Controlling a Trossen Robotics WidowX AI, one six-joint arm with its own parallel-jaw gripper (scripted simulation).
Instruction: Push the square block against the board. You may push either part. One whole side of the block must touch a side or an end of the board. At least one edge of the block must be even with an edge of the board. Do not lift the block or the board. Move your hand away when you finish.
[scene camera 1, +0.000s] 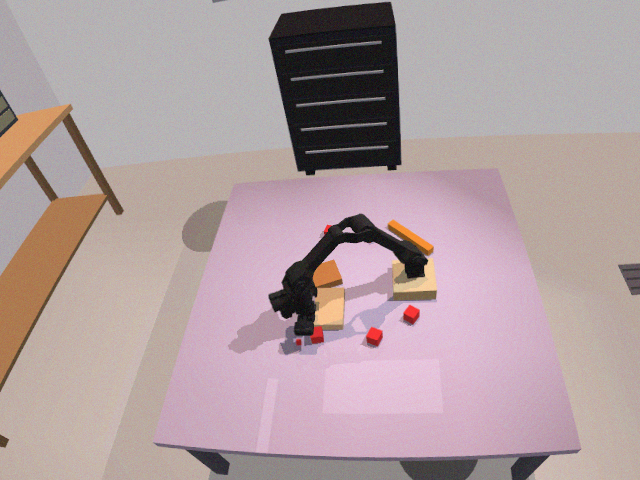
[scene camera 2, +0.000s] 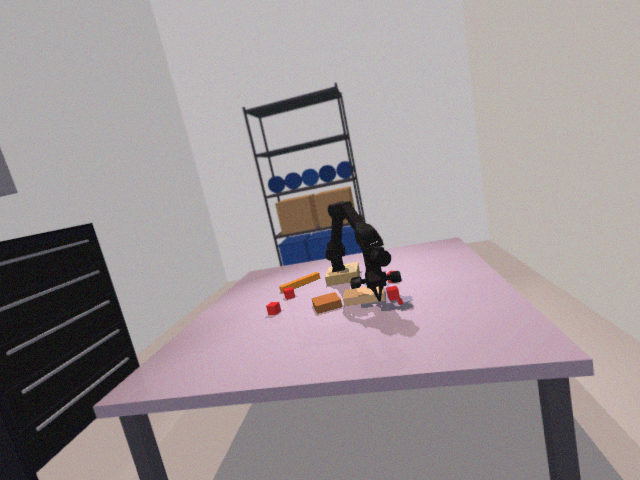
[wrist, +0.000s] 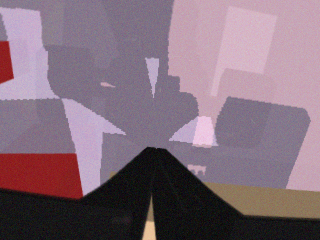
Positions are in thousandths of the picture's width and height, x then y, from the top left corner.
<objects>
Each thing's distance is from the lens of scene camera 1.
my gripper (scene camera 1: 485, 674): 1.52 m
tan board (scene camera 1: 516, 632): 1.53 m
</objects>
